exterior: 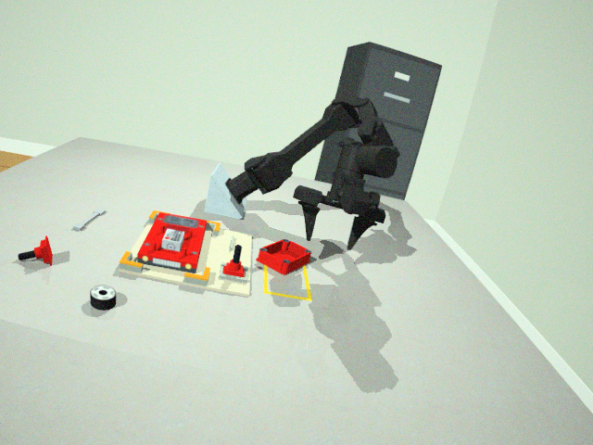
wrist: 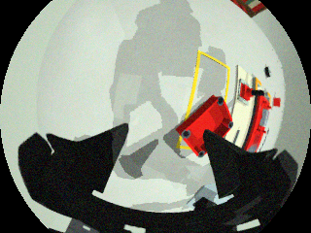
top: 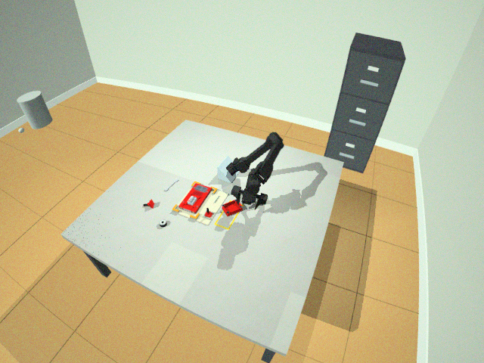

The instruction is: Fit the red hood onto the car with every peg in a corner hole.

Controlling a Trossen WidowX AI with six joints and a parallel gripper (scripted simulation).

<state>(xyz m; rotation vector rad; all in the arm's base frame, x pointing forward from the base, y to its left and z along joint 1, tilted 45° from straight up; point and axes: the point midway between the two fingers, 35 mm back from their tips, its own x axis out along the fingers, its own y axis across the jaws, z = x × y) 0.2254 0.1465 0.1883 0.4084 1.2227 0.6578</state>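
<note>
Right now my gripper tip is 80 mm to the left of the red hood, 40 mm above it and 10 mm short of it. Also, from my gripper tip: black post (170 mm to the right, 120 mm ahead, 20 mm below); then black wheel (340 mm to the right, 300 mm ahead, 40 mm below); then white engine block (290 mm to the right, 100 mm ahead, 30 mm below).
</note>
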